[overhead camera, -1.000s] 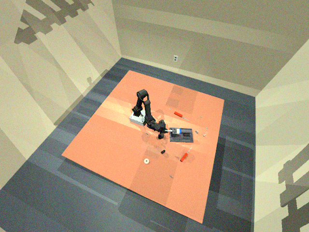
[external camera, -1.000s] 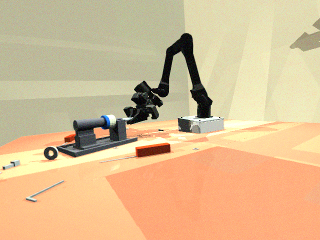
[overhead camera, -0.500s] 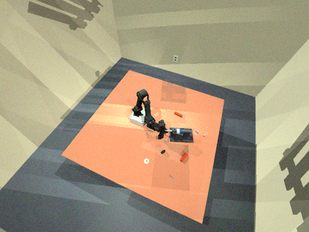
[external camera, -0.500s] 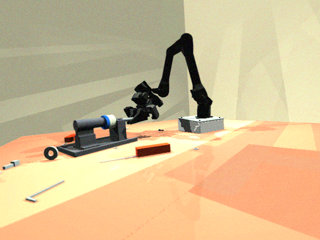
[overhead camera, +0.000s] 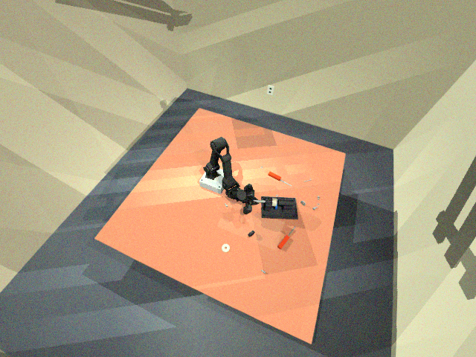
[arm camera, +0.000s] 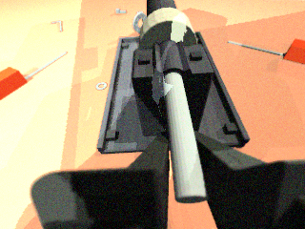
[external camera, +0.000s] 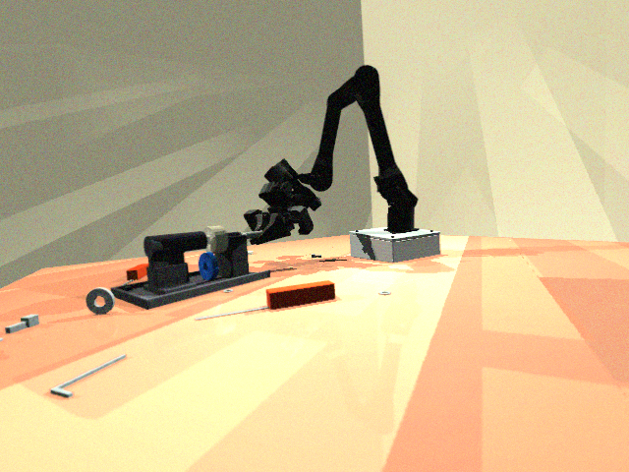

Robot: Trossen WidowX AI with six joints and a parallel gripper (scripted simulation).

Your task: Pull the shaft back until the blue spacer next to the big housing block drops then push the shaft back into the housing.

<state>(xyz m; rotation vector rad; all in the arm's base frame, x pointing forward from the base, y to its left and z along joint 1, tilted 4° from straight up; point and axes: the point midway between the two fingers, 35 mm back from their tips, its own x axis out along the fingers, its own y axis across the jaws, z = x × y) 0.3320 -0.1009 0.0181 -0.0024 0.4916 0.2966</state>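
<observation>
Now: gripper tip 30 mm short of the pale grey shaft, 20 mm below it and 10 mm to the right of it. Also, from my gripper tip: allen key 330 mm to the left, 290 mm ahead, 60 mm below; then black cylinder 190 mm to the right, 40 mm below, 10 mm ahead; then blue spacer 110 mm ahead, 30 mm to the left, 20 mm below.
</observation>
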